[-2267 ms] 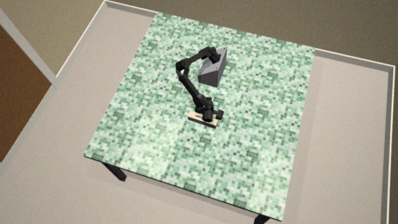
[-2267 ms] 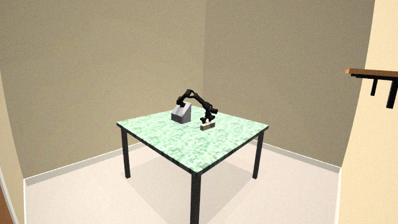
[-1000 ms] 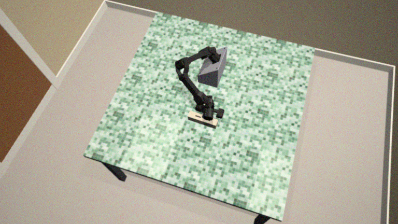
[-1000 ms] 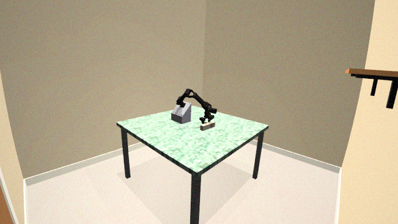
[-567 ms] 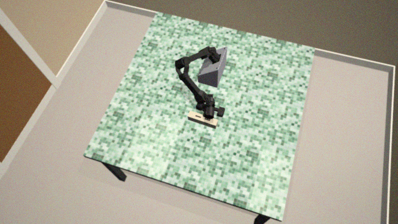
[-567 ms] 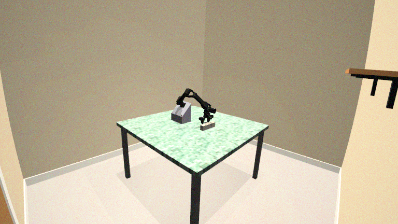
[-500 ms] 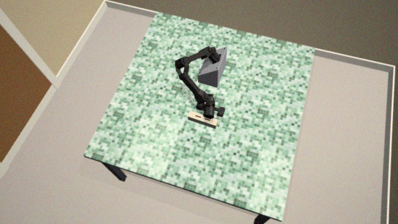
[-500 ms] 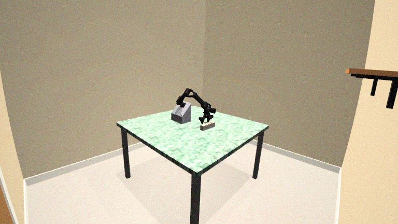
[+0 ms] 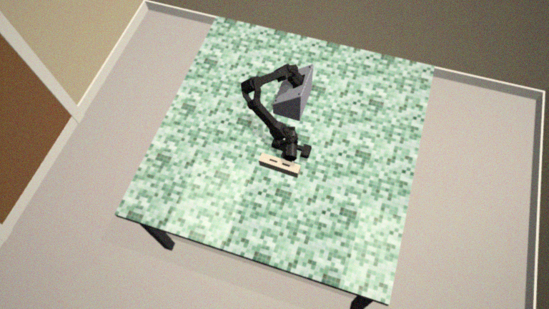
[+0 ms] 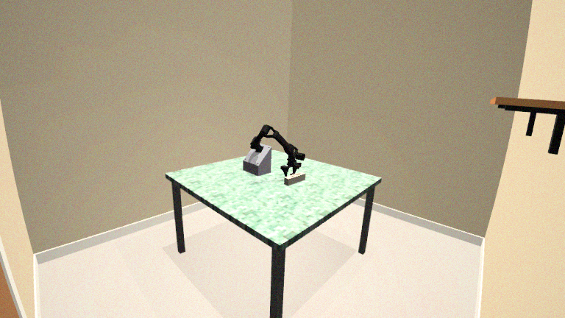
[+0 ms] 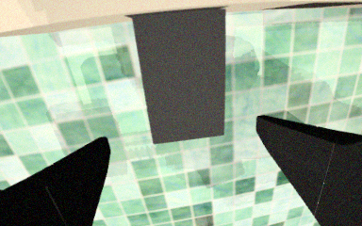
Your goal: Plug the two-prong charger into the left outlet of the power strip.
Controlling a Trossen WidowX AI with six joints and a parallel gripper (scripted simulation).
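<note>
My gripper tip is now 50 mm short of the black charger, 10 mm to the left of it and 10 mm below it.
</note>
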